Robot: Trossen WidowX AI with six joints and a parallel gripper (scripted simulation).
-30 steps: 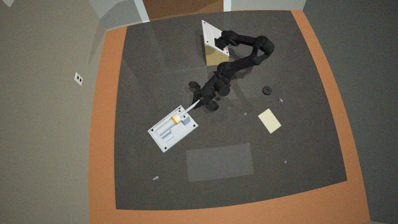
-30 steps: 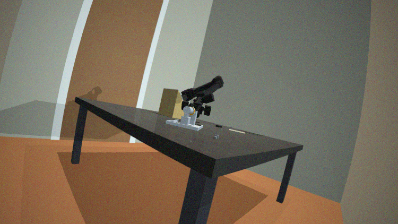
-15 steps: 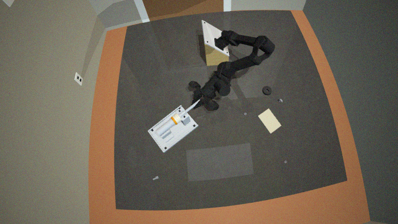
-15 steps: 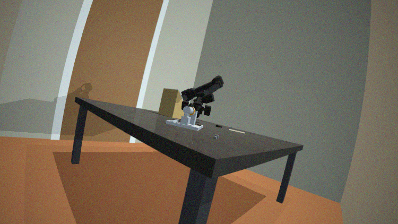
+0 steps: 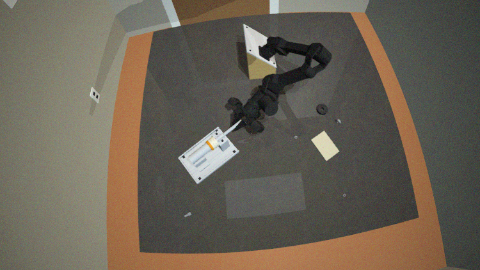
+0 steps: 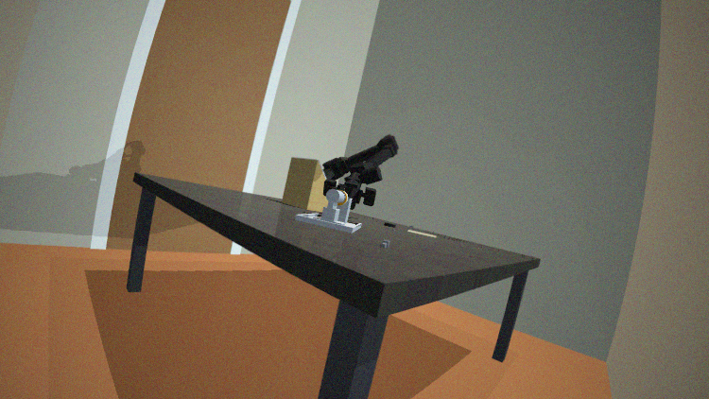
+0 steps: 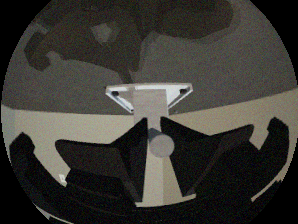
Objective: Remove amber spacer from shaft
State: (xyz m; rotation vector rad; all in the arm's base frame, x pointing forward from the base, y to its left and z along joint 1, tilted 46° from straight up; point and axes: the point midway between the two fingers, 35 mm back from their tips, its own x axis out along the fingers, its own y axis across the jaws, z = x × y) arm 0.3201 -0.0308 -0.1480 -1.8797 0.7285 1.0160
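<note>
Now: gripper tip 2 cm short of the pale shaft, 3 cm to the left of it and 2 cm below it. From my gripper tip the other things lie so: white baseplate 10 cm ahead, 12 cm to the right, 1 cm below; then small amber spacer 7 cm ahead, 9 cm to the right, 2 cm above; then cream card 7 cm ahead, 40 cm to the left, 6 cm below.
</note>
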